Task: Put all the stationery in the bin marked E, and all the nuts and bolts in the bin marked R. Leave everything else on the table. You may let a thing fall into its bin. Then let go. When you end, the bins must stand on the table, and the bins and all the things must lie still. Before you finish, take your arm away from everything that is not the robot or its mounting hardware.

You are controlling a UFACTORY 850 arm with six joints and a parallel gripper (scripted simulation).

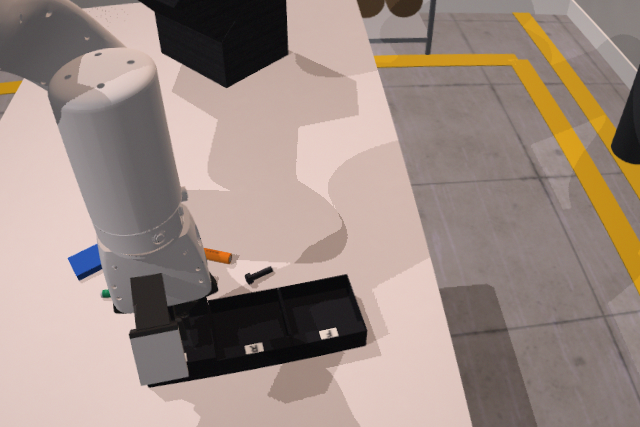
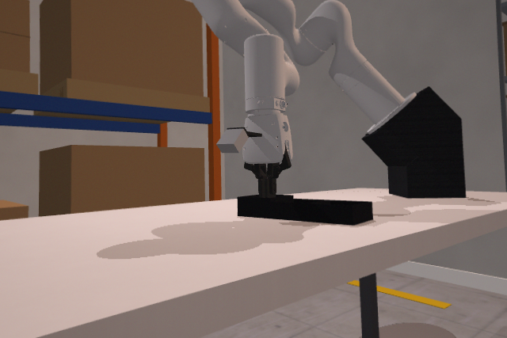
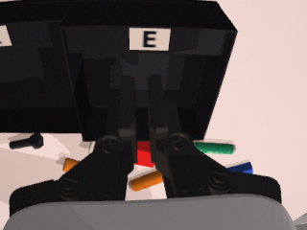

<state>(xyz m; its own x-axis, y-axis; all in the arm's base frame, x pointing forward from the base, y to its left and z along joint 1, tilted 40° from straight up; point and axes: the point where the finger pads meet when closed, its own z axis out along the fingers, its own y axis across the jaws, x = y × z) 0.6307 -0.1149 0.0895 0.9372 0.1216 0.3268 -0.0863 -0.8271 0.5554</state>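
The black three-compartment tray lies 80 mm to the left of my hand, 40 mm below it and 10 mm ahead of it. From my hand the other things lie so: green battery: 110 mm behind, 60 mm to the right, 50 mm below; eraser: 90 mm behind, 50 mm below, 30 mm to the left; black bolt: 110 mm to the left, 70 mm behind, 50 mm below.
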